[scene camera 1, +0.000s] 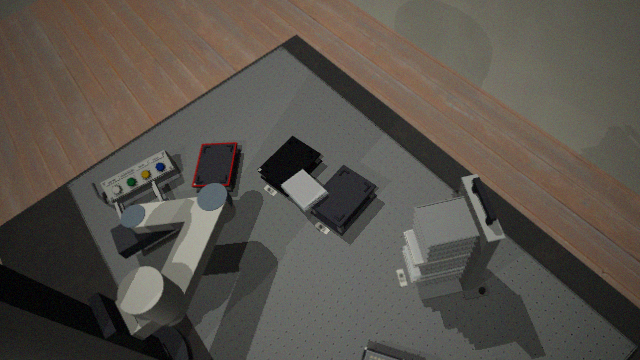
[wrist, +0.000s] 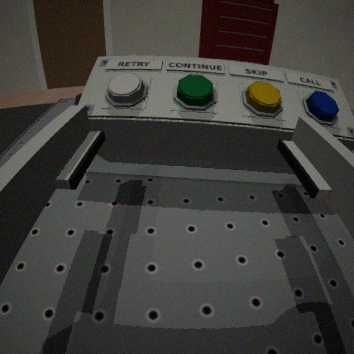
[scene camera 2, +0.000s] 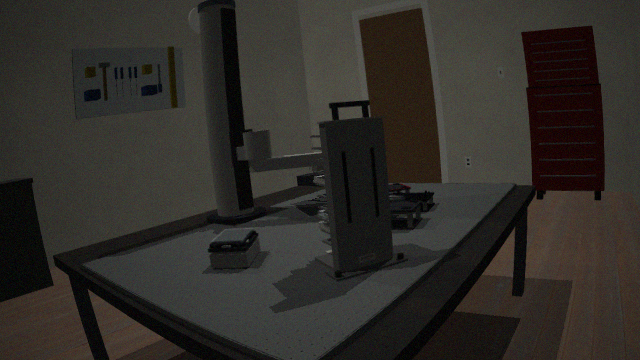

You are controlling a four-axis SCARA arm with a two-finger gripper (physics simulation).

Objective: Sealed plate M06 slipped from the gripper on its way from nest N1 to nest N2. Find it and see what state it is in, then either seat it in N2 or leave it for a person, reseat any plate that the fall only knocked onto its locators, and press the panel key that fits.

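Places are measured from the arm's base along level axes (x back, y down, z right), in millimetres.
Pixels of known places: gripper, between the fingertips: (scene camera 1: 135, 193) (wrist: 193, 123); arm's base, origin of its link: (scene camera 2: 236, 217).
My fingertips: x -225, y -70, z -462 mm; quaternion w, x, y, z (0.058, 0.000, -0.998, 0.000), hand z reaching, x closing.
For each thing: its top centre in the pictures, then the offset to it from my fingertips. "pt": a spot on its surface instead. Level surfaces: height alone.
- light grey plate, centre of its top: (scene camera 1: 302, 186) dz +351, dx -400, dy -22 mm
- black nest, centre of its top: (scene camera 1: 288, 160) (scene camera 2: 408, 193) dz +230, dx -428, dy +4 mm
- dark grey nest, centre of its top: (scene camera 1: 341, 193) (scene camera 2: 391, 203) dz +438, dx -471, dy -8 mm
- key panel, centre of its top: (wrist: 228, 62) (scene camera 1: 133, 170) dz -62, dx -36, dy -26 mm
- white RETRY key, centre of its top: (wrist: 124, 74) dz -52, dx +42, dy -17 mm
- green CONTINUE key, centre of its top: (wrist: 195, 76) dz -44, dx -8, dy -17 mm
- yellow SKIP key, centre of its top: (wrist: 265, 83) dz -36, dx -57, dy -17 mm
- blue CALL key, centre of its top: (wrist: 325, 93) dz -29, dx -106, dy -17 mm
- red-rimmed dark tray, centre of its top: (scene camera 1: 214, 162) (scene camera 2: 386, 186) dz +68, dx -249, dy +12 mm
- small box-shaped device, a spot on its surface: (scene camera 2: 235, 257) pt dz +925, dx -304, dy +27 mm
- perforated table top, height of its surface: dy +58 mm
A light grey plate (scene camera 1: 304, 189) lies across the gap between a black nest (scene camera 1: 287, 159) and a dark grey nest (scene camera 1: 347, 197), overlapping both edges. Its label, seal and exact tilt cannot be made out. The nest labels are too small to read. The key panel (scene camera 1: 137, 175) (wrist: 167, 111) carries a white RETRY key (wrist: 125, 89), a green CONTINUE key (wrist: 195, 90), a yellow SKIP key (wrist: 263, 96) and a blue CALL key (wrist: 321, 106). My gripper (scene camera 1: 136, 199) (wrist: 193, 123) is open and empty, low at the panel's near side, its fingers spread wide. In scene camera 2 the rack hides its fingers.
A red-rimmed dark tray (scene camera 1: 215, 165) (scene camera 2: 400, 187) stands between the panel and the black nest. A tall plate rack (scene camera 1: 482, 207) (scene camera 2: 357, 200) with a top handle holds a stack of light plates (scene camera 1: 445, 220). A small box-shaped device (scene camera 2: 235, 257) stands on the perforated table top (scene camera 2: 165, 270).
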